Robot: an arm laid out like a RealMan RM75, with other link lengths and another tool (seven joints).
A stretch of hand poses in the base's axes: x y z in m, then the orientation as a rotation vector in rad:
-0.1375, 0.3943, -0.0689, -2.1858, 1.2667, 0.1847
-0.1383, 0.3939, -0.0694, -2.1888, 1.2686, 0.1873
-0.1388, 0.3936, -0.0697, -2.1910, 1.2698, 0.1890
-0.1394, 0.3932, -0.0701, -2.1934, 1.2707, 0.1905
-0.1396, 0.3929, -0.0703, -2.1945, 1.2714, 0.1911
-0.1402, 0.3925, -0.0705, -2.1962, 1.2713, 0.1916
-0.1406, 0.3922, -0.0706, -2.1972, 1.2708, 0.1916
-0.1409, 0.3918, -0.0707, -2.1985, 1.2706, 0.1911
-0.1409, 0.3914, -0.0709, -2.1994, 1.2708, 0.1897
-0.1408, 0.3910, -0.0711, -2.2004, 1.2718, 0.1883
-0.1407, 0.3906, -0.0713, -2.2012, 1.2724, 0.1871
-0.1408, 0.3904, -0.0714, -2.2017, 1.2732, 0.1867
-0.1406, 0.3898, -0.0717, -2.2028, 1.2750, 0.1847
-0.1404, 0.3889, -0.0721, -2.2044, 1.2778, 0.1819
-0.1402, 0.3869, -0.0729, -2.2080, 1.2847, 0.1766
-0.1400, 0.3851, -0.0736, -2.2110, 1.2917, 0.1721
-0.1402, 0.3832, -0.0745, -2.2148, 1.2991, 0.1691
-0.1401, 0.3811, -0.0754, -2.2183, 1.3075, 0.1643
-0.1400, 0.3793, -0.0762, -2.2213, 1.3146, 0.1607
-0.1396, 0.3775, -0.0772, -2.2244, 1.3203, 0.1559
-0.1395, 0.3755, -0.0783, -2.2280, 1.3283, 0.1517
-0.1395, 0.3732, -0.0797, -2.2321, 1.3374, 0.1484
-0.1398, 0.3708, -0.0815, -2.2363, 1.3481, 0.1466
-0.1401, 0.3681, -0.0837, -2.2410, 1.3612, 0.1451
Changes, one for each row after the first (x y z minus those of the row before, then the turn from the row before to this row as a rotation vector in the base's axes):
-0.0008, -0.0004, -0.0005, -0.0023, 0.0033, 0.0007
-0.0005, -0.0003, -0.0003, -0.0017, 0.0022, 0.0006
-0.0006, -0.0004, -0.0004, -0.0018, 0.0020, 0.0008
-0.0002, -0.0003, -0.0002, -0.0010, 0.0010, 0.0002
-0.0006, -0.0004, -0.0002, -0.0012, 0.0008, 0.0009
-0.0004, -0.0003, -0.0001, -0.0006, 0.0001, 0.0007
-0.0003, -0.0004, -0.0001, -0.0011, 0.0000, 0.0005
0.0000, -0.0004, -0.0002, -0.0012, -0.0006, -0.0001
0.0001, -0.0004, -0.0002, -0.0016, -0.0002, -0.0005
0.0001, -0.0004, -0.0002, -0.0012, -0.0003, -0.0003
-0.0001, -0.0002, -0.0001, -0.0008, 0.0002, -0.0004
0.0002, -0.0006, -0.0003, -0.0022, -0.0002, -0.0011
0.0002, -0.0009, -0.0004, -0.0032, -0.0002, -0.0016
0.0002, -0.0020, -0.0008, -0.0072, 0.0005, -0.0038
0.0002, -0.0018, -0.0007, -0.0065, 0.0009, -0.0039
-0.0002, -0.0019, -0.0009, -0.0069, 0.0022, -0.0035
0.0001, -0.0021, -0.0009, -0.0076, 0.0014, -0.0045
0.0001, -0.0018, -0.0008, -0.0063, 0.0015, -0.0037
0.0004, -0.0018, -0.0010, -0.0062, 0.0002, -0.0031
0.0001, -0.0020, -0.0011, -0.0073, 0.0017, -0.0041
0.0000, -0.0023, -0.0014, -0.0079, 0.0029, -0.0044
-0.0003, -0.0024, -0.0018, -0.0081, 0.0045, -0.0049
-0.0003, -0.0027, -0.0022, -0.0094, 0.0059, -0.0060

